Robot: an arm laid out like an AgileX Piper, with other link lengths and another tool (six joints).
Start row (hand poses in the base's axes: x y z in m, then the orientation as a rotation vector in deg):
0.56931 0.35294 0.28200 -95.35 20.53 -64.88
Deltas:
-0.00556 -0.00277 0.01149 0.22 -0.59 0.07
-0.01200 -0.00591 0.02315 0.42 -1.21 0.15
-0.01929 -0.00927 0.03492 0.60 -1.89 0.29
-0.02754 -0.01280 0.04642 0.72 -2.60 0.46
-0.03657 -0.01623 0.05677 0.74 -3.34 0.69
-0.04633 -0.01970 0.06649 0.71 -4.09 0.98
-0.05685 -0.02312 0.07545 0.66 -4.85 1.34
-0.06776 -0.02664 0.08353 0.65 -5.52 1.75
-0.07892 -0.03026 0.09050 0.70 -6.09 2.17
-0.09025 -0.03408 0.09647 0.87 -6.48 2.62
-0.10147 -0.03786 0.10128 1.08 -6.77 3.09
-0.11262 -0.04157 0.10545 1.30 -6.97 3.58
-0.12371 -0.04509 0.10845 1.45 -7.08 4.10
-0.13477 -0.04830 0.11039 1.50 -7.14 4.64
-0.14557 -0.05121 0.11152 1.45 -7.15 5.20
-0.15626 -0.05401 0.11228 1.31 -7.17 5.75
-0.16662 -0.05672 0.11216 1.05 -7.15 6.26
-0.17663 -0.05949 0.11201 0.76 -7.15 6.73
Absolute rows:
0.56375 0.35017 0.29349 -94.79 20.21 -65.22
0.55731 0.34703 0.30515 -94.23 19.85 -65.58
0.55002 0.34367 0.31692 -93.65 19.38 -65.95
0.54177 0.34014 0.32842 -93.10 18.85 -66.34
0.53274 0.33671 0.33877 -92.62 18.19 -66.74
0.52298 0.33324 0.34849 -92.17 17.45 -67.11
0.51246 0.32982 0.35745 -91.73 16.63 -67.45
0.50155 0.32630 0.36553 -91.32 15.85 -67.66
0.49039 0.32268 0.37250 -90.91 15.15 -67.77
0.47906 0.31886 0.37847 -90.51 14.61 -67.67
0.46784 0.31508 0.38328 -90.15 14.14 -67.47
0.45669 0.31137 0.38745 -89.83 13.71 -67.17
0.44560 0.30785 0.39045 -89.63 13.28 -66.82
0.43454 0.30464 0.39239 -89.55 12.81 -66.44
0.42374 0.30173 0.39352 -89.58 12.30 -66.05
0.41305 0.29893 0.39428 -89.68 11.75 -65.70
0.40269 0.29622 0.39416 -89.91 11.20 -65.39
0.39268 0.29345 0.39401 -90.15 10.65 -65.14

